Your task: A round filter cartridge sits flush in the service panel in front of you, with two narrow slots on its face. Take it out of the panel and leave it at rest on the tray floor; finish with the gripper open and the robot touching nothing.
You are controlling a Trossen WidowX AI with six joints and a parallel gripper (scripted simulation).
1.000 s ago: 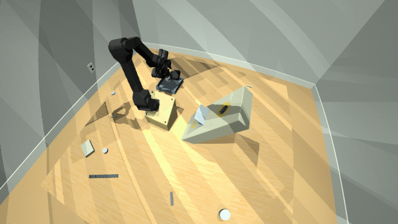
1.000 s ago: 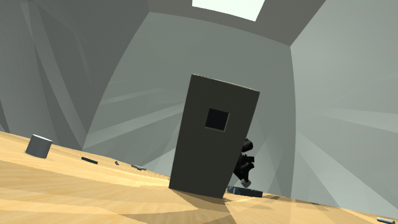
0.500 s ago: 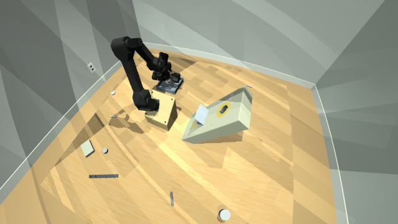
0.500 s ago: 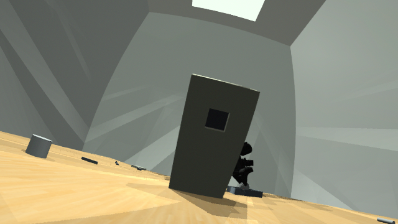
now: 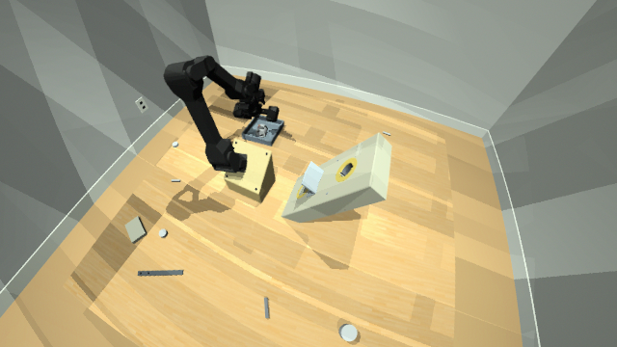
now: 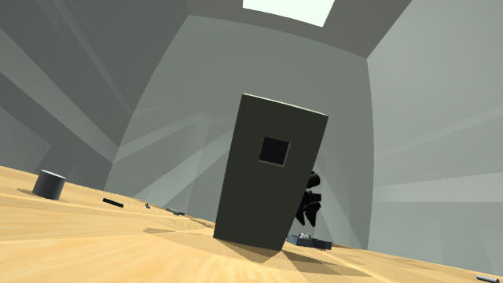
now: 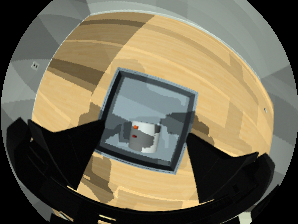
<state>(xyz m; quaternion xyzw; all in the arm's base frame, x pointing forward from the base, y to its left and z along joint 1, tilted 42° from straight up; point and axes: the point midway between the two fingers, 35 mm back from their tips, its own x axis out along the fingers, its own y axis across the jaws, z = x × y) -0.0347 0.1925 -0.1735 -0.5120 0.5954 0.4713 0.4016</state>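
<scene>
My gripper tip is now 60 mm above the round filter cartridge and 10 mm to the left of it. From my gripper tip the other things lie so: cream service panel (360 mm ahead, 300 mm to the right, 80 mm above); then grey-blue tray (80 mm below, 10 mm to the left); then short bar (680 mm to the right, 270 mm ahead, 80 mm below).
</scene>
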